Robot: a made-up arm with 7 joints. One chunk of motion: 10 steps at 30 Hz.
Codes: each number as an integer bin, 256 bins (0 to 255) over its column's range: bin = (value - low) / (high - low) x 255, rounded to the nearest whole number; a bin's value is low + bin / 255 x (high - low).
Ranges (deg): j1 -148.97..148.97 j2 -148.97..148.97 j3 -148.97..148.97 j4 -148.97..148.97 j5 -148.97..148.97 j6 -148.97..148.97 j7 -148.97..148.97
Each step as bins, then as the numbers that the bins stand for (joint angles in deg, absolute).
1 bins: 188 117 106 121 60 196 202
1 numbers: 70.69 -12.27 -25.12 -7.59 -78.87 80.03 87.05
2 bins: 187 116 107 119 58 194 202
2 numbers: 69.52 -13.44 -23.95 -9.93 -81.20 77.70 87.05
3 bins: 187 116 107 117 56 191 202
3 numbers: 69.52 -13.44 -23.95 -12.27 -83.54 74.19 87.05
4 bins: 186 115 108 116 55 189 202
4 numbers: 68.35 -14.60 -22.78 -13.44 -84.71 71.86 87.05
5 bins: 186 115 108 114 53 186 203
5 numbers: 68.35 -14.60 -22.78 -15.77 -87.05 68.35 88.21
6 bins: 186 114 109 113 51 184 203
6 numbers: 68.35 -15.77 -21.62 -16.94 -89.38 66.01 88.21
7 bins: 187 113 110 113 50 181 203
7 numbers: 69.52 -16.94 -20.45 -16.94 -90.55 62.51 88.21
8 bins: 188 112 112 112 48 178 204
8 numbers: 70.69 -18.11 -18.11 -18.11 -92.89 59.00 89.38
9 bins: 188 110 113 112 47 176 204
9 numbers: 70.69 -20.45 -16.94 -18.11 -94.06 56.67 89.38
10 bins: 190 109 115 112 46 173 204
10 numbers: 73.02 -21.62 -14.60 -18.11 -95.22 53.16 89.38
